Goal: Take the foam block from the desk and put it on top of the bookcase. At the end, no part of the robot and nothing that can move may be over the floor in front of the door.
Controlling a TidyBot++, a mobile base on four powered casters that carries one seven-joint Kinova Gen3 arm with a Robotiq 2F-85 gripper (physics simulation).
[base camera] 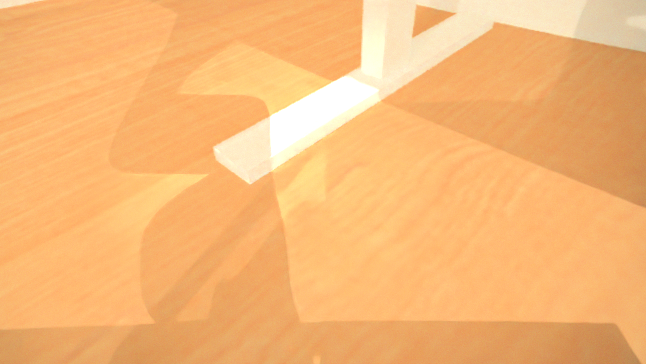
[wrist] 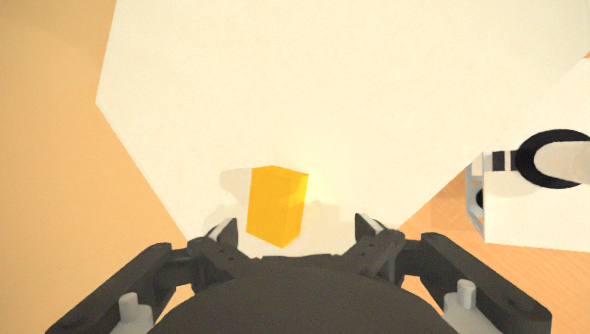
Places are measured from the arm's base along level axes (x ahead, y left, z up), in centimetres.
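Pixels of known places: gripper, fingertip midpoint: (wrist: 296, 228); arm's base, link origin: (wrist: 557, 159).
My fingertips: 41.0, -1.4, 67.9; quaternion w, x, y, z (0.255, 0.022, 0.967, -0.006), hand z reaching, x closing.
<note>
Ahead of a thing's pixels: the offset from my fingertips to its middle, as dx, dy, dz. "spot": to the spot under its first point. Level surfaces: height alone.
The foam block {+8.9, +1.1, -10.4} (wrist: 272, 205) is yellow and sits on the white desk top {dz -12.6} (wrist: 350, 90) in the wrist view, near a corner of the desk at the bottom of the view. My gripper (wrist: 296, 228) is open and empty. In the wrist view the block appears between the two spread fingertips and slightly beyond them, nearer the left fingertip than the right. How far the fingertips are above it is hard to tell. The bookcase and the door do not show in either view.
In the base view a white desk leg {spot: +31.2, -6.6, -99.3} (base camera: 375, 45) rises from a long white foot bar (base camera: 320, 117) on the wood floor {dz -107.6} (base camera: 450, 225). At the right of the wrist view is a white box-like body (wrist: 535, 220) with a black ring, apparently my own base.
</note>
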